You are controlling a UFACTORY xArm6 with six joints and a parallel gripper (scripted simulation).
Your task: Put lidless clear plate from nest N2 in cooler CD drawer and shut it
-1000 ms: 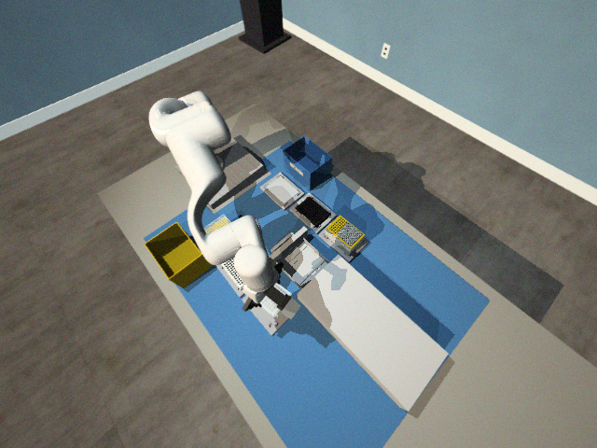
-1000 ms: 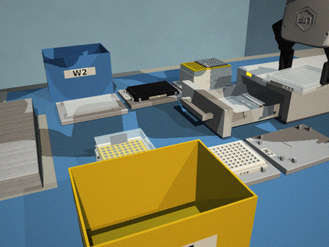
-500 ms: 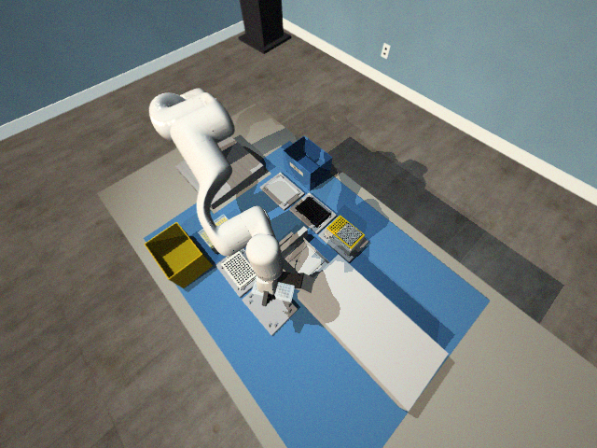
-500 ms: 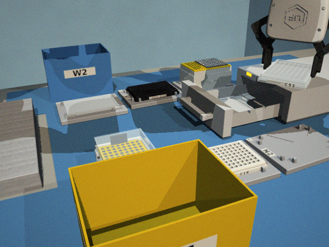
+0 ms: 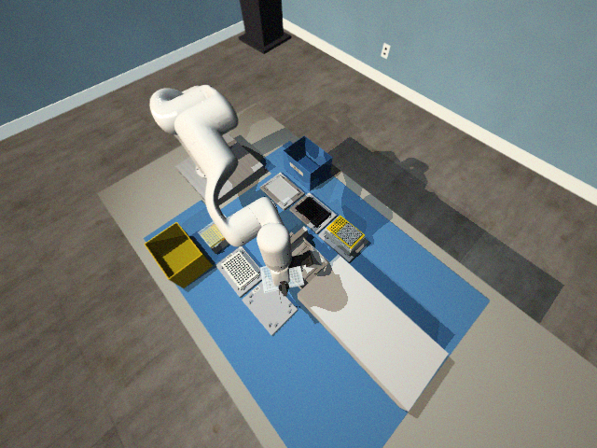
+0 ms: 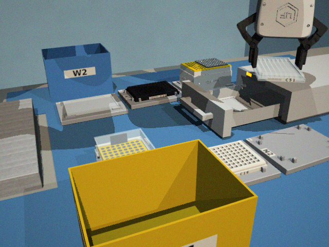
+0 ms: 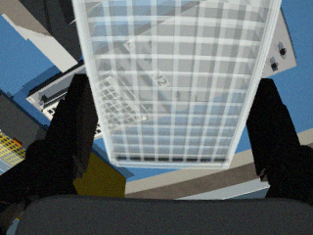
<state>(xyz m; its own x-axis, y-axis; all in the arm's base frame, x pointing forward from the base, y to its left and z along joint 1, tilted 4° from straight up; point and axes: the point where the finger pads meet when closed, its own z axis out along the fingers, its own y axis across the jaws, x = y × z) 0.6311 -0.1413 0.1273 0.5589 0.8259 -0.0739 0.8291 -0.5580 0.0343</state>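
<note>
The drawer lies 14 cm below my hand, 11 cm to the left of it and 3 cm ahead of it. Round my hand: clear plate (1 cm below); then nest N2 (15 cm below, 8 cm to the right, 1 cm ahead); then cooler CD (15 cm ahead, 13 cm below, 10 cm to the left).
</note>
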